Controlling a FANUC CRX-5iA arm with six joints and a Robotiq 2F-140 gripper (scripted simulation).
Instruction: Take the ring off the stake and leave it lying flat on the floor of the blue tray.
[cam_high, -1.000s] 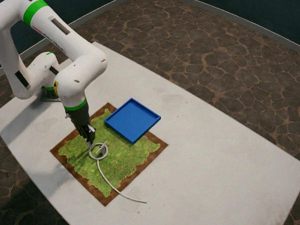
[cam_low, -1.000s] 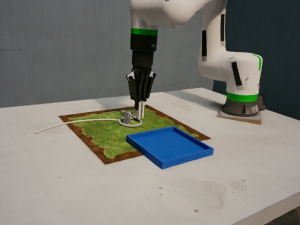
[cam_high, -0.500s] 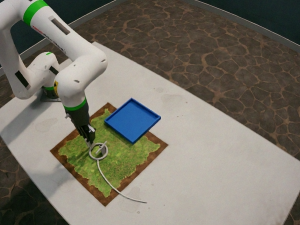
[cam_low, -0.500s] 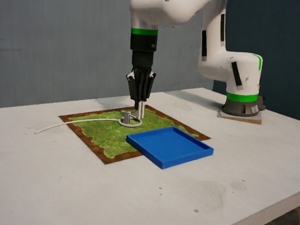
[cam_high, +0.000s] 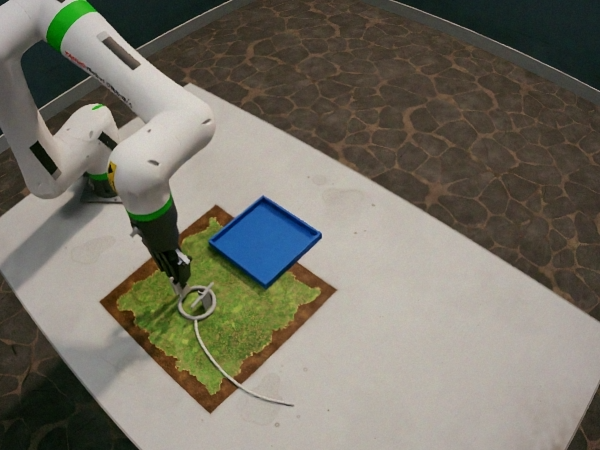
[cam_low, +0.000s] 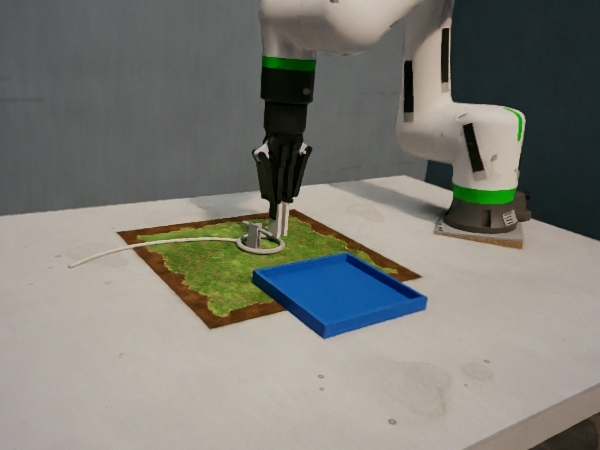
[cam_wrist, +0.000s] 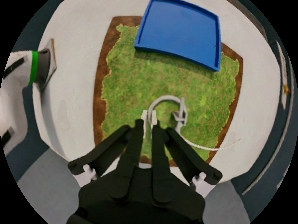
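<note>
Right now the grey stake is 60 mm ahead of my hand, 20 mm to the left of it and 20 mm below it. Also, from my hand: blue tray: 50 mm ahead, 230 mm to the left, 40 mm below; then square green grass mat: 60 mm ahead, 40 mm to the left, 60 mm below.
</note>
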